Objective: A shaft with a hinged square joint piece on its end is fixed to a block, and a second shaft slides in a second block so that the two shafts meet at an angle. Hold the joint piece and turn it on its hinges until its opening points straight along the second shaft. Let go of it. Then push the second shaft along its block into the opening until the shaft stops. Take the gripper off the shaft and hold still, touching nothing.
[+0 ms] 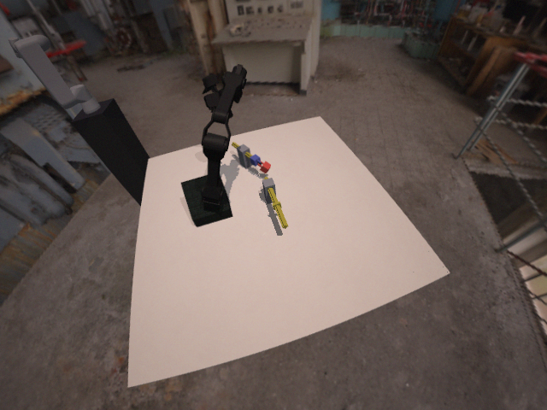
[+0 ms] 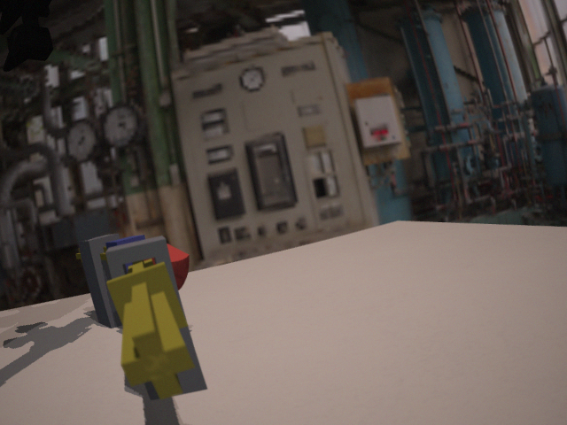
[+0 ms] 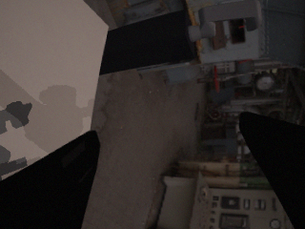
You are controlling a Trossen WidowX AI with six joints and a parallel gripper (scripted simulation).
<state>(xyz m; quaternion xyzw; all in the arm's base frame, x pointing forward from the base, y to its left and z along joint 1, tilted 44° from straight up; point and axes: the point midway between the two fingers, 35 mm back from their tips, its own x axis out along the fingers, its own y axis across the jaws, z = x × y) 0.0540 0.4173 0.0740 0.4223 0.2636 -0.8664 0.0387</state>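
The dark red joint piece lies 21 cm ahead of my gripper tip, 11 cm to the right of it and 35 cm below it.
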